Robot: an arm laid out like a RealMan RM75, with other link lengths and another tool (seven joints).
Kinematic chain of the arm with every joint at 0, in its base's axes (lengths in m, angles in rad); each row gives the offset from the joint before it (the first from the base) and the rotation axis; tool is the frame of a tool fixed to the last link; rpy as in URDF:
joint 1: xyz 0 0 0.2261 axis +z
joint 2: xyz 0 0 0 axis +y
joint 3: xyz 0 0 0.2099 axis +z
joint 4: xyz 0 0 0 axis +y
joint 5: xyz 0 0 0.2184 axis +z
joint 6: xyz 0 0 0 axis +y
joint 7: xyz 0 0 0.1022 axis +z
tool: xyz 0.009 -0.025 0.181 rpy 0 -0.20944 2.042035
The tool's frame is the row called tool.
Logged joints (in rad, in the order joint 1, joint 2, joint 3, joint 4, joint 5, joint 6, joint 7), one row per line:
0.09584, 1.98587, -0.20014, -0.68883, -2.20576, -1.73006, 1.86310
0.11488, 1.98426, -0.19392, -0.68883, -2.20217, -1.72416, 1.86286
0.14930, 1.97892, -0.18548, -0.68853, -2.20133, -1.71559, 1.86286
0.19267, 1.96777, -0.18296, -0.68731, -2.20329, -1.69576, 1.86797
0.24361, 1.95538, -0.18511, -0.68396, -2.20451, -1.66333, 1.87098
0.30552, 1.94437, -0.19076, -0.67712, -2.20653, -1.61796, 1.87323
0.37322, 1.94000, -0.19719, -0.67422, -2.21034, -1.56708, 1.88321
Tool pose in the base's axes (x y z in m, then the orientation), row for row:
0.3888, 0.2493, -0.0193, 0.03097, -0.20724, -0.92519, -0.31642
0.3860, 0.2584, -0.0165, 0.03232, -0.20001, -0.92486, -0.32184
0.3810, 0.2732, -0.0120, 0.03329, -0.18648, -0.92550, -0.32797
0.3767, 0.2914, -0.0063, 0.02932, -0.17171, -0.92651, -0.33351
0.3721, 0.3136, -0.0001, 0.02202, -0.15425, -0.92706, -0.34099
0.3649, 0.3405, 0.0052, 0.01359, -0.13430, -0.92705, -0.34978
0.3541, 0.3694, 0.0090, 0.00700, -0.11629, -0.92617, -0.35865
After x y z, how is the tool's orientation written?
As a quaternion, w x y z.
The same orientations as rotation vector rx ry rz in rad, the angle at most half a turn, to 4 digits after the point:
-0.6385, -2.8506, -0.9749
-0.6157, -2.8472, -0.9908
-0.5737, -2.8475, -1.0091
-0.5296, -2.8576, -1.0286
-0.4779, -2.8723, -1.0565
-0.4183, -2.8875, -1.0895
-0.3637, -2.8968, -1.1217

